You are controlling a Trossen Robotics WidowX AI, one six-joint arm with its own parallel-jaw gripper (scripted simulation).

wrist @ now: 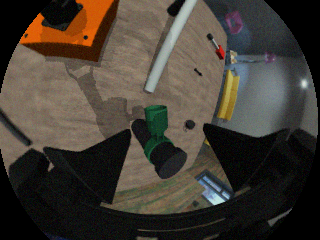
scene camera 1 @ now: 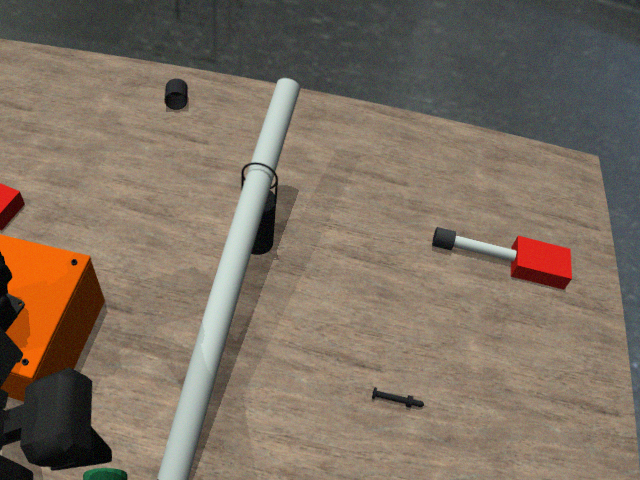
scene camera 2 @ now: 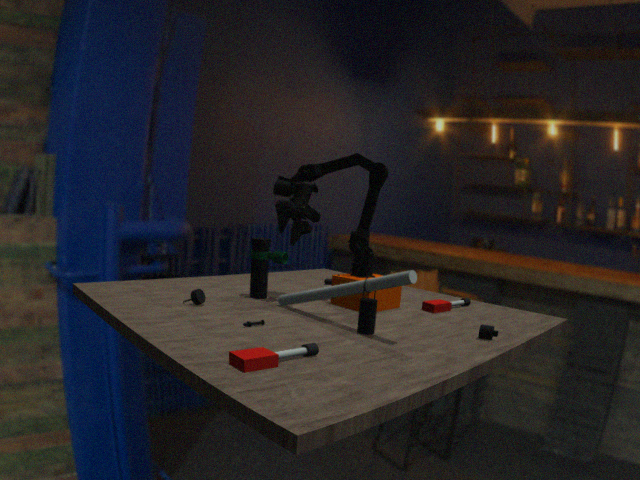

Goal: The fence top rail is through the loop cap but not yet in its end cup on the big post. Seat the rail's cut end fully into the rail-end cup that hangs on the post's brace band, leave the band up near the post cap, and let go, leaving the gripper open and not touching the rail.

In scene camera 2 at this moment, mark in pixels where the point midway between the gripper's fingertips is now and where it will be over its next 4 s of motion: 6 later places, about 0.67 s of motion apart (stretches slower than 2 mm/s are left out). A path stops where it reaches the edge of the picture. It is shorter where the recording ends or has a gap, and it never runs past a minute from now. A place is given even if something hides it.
My gripper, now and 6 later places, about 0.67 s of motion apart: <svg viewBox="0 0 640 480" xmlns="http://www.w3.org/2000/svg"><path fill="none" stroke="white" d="M286 239L284 251L281 259L280 266L279 266L276 267L272 267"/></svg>
